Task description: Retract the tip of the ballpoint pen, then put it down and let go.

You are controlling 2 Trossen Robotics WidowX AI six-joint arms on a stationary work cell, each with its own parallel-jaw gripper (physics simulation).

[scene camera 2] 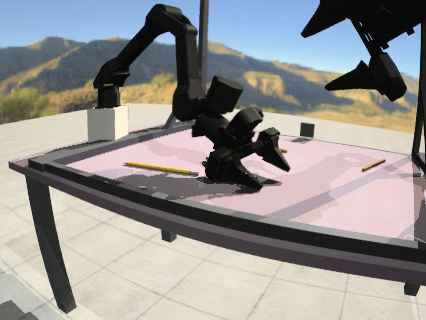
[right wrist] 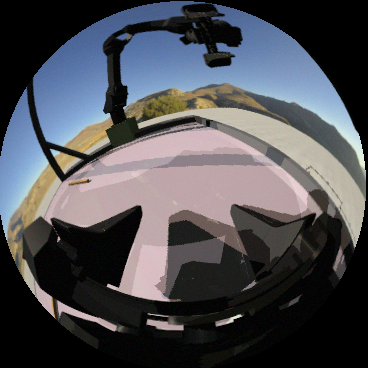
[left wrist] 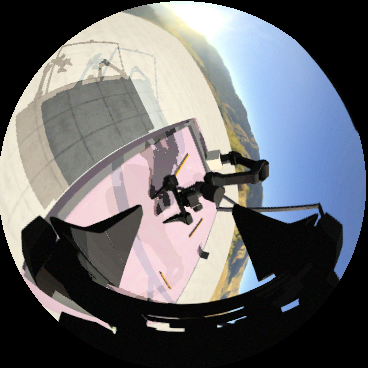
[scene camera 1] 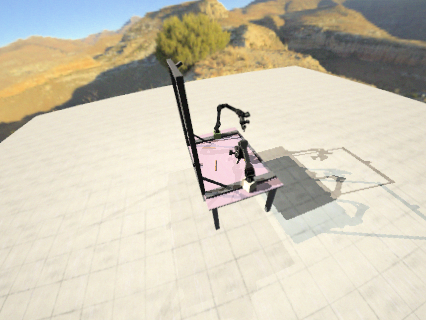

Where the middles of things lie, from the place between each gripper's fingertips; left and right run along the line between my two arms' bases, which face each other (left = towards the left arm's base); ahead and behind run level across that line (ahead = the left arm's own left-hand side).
Scene:
My right gripper is now 55 cm to the left of the white arm base block (scene camera 2: pixel 107 123), 10 cm past it and 4 cm below it.
My left hand is 630 mm to the left of the white arm base block, 240 mm past it and 170 mm above it.

